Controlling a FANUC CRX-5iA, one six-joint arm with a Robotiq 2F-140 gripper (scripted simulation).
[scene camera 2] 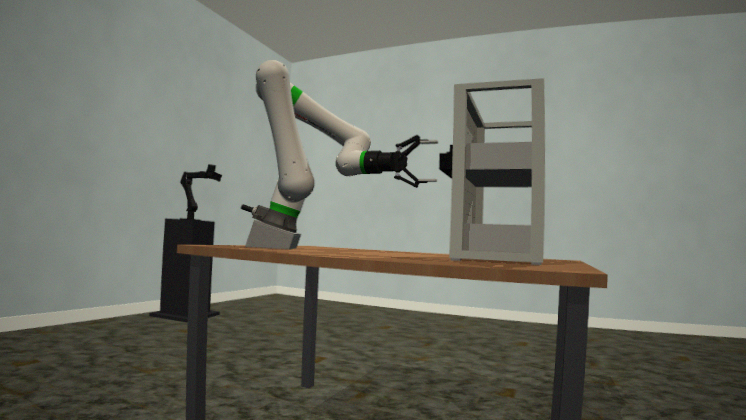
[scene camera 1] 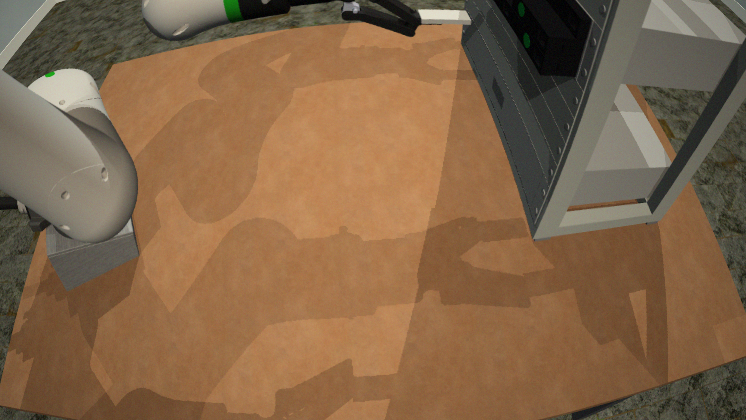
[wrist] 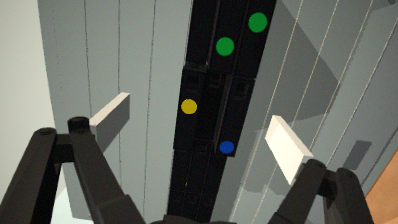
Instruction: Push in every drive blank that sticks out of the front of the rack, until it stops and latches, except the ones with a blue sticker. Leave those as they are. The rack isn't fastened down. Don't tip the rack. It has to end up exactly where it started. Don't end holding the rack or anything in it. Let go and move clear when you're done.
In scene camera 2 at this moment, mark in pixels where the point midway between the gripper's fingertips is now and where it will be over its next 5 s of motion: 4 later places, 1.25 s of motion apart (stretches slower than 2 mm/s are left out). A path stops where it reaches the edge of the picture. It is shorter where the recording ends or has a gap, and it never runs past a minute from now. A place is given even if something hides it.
My gripper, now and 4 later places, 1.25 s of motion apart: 436,160; 437,166; 437,159; 449,158; 453,158
